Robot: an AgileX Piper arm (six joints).
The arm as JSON. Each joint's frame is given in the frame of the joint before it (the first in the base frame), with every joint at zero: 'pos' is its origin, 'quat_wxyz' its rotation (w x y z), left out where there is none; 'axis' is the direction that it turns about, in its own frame. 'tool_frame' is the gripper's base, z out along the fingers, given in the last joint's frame.
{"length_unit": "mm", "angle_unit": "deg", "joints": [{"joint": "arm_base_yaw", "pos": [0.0, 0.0, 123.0], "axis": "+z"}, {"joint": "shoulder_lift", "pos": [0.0, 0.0, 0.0], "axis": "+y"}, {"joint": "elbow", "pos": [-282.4, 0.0, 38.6], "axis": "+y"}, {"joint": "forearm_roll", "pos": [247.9, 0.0, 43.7], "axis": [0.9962, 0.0, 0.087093]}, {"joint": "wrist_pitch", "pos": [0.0, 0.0, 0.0], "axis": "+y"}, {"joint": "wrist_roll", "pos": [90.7, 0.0, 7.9], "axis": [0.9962, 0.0, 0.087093]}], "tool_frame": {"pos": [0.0, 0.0, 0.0], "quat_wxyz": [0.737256, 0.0, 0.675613, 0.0]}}
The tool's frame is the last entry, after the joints.
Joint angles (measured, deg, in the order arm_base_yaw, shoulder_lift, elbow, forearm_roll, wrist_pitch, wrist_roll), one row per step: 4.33, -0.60, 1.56, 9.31, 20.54, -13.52; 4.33, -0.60, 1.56, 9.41, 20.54, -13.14; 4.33, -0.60, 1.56, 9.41, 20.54, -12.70; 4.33, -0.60, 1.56, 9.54, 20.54, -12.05; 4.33, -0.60, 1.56, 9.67, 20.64, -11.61; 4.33, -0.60, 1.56, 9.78, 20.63, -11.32; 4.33, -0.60, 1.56, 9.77, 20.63, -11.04; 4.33, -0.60, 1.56, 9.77, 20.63, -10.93; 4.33, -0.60, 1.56, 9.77, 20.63, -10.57; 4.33, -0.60, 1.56, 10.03, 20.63, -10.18; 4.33, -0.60, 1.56, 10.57, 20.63, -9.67
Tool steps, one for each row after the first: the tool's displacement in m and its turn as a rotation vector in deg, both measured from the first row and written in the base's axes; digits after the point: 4 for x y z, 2 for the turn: 0.0000, 0.0001, 0.0000, 0.46, 0.06, -0.10; 0.0000, 0.0001, 0.0000, 0.88, 0.11, -0.22; 0.0000, 0.0001, 0.0000, 1.63, 0.21, -0.39; -0.0001, 0.0002, -0.0001, 2.17, 0.37, -0.49; -0.0001, 0.0003, -0.0001, 2.55, 0.41, -0.57; -0.0001, 0.0003, -0.0001, 2.81, 0.45, -0.65; -0.0001, 0.0003, -0.0001, 2.91, 0.46, -0.68; -0.0001, 0.0003, -0.0001, 3.26, 0.51, -0.78; -0.0001, 0.0004, -0.0001, 3.88, 0.58, -0.87; -0.0001, 0.0007, 0.0000, 4.91, 0.69, -0.97
